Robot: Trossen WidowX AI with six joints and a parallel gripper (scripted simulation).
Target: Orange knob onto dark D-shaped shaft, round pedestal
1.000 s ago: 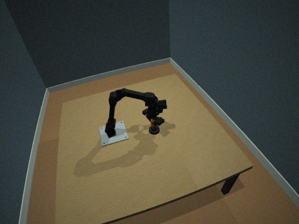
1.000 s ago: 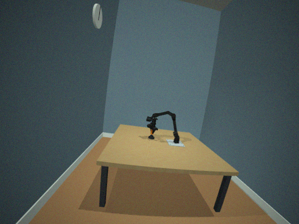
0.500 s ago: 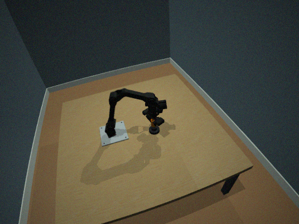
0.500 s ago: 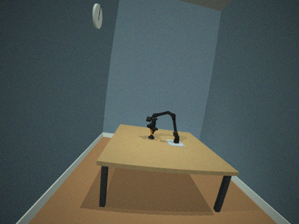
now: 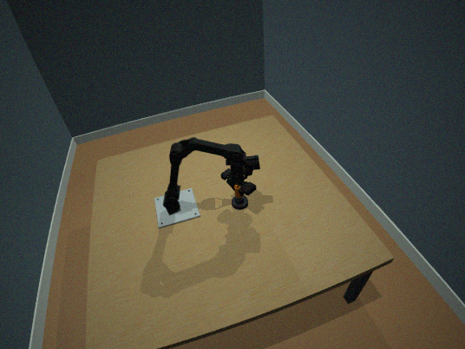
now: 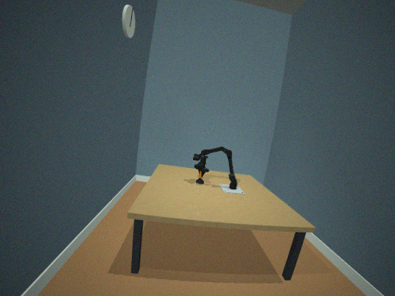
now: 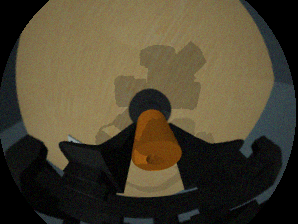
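Now: the orange knob 2 cm above my gripper tip. The rest, counted from my gripper tip: dark round pedestal: 4 cm below.
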